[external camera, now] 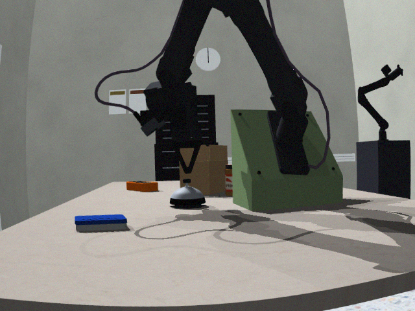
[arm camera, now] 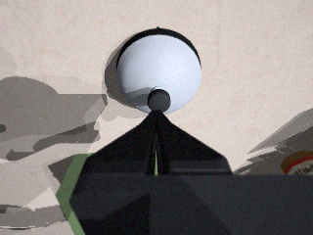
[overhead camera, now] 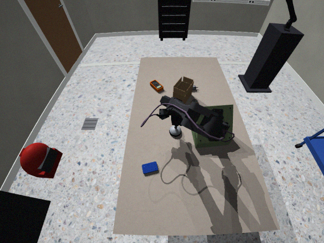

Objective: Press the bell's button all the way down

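The bell button lies 3 cm below my hand. Also, from my hand: bell: 5 cm below; then blue block: 25 cm to the left, 17 cm ahead, 7 cm below; then can: 21 cm to the right, 15 cm behind, 4 cm below.
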